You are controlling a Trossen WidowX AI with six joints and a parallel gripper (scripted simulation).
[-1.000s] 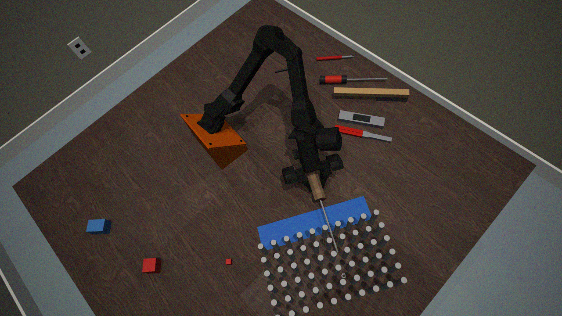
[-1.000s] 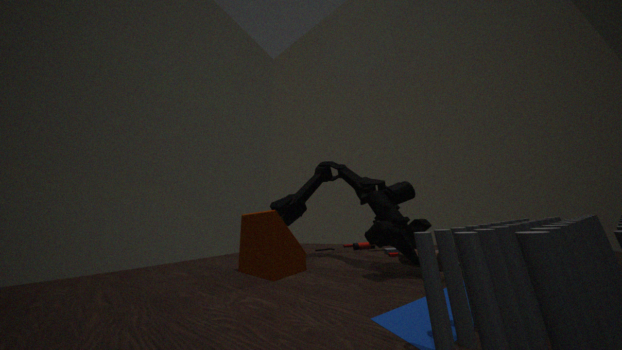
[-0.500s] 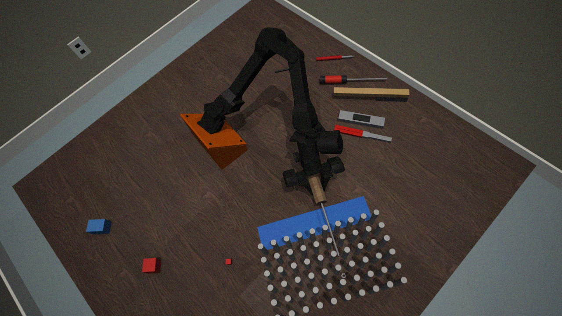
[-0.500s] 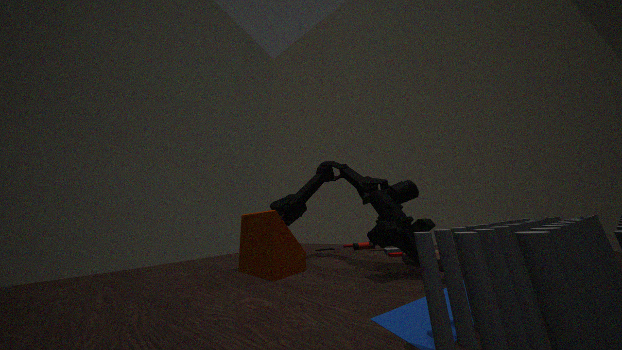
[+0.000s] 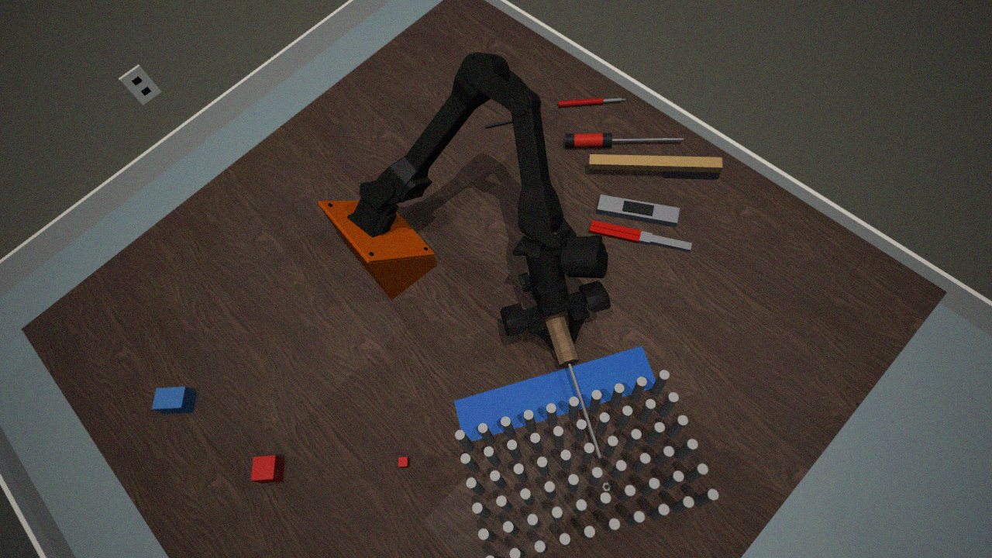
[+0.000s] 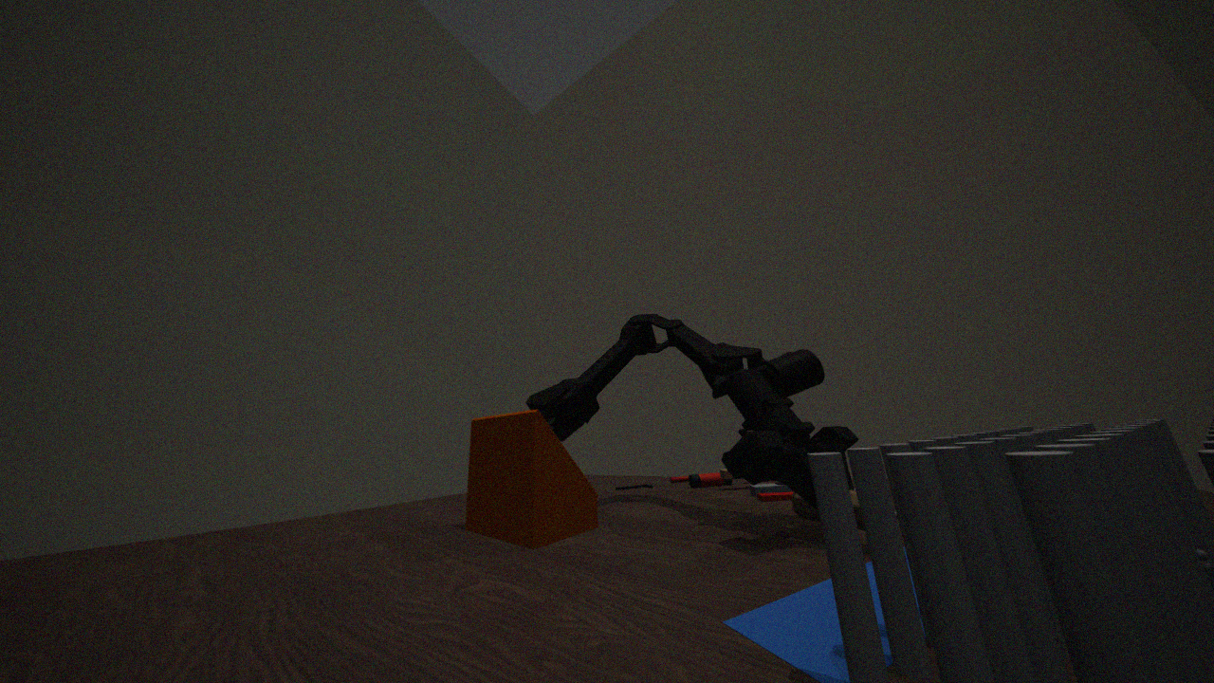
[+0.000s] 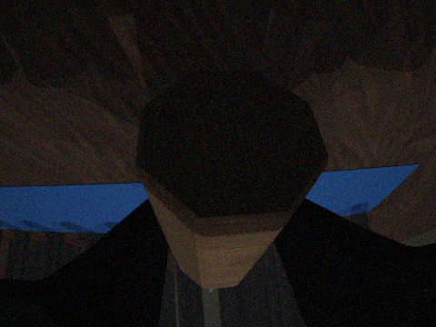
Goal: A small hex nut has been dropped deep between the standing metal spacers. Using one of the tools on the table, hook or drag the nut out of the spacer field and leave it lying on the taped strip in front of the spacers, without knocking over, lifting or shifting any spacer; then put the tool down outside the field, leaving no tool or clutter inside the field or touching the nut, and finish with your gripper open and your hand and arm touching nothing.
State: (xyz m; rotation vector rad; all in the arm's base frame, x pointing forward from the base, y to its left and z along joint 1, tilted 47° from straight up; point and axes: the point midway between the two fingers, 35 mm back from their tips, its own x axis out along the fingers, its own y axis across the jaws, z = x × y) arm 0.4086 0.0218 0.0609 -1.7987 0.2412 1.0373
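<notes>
Right now my gripper tip is 40 mm short of the blue taped strip, 80 mm to the left of it and 30 mm above it. Also, from my gripper tip: grey block: 50 mm behind, 330 mm to the left, 10 mm below; then wooden-handled rod: 80 mm ahead, 60 mm to the right; then hex nut: 200 mm ahead, 150 mm to the right, 20 mm below.
</notes>
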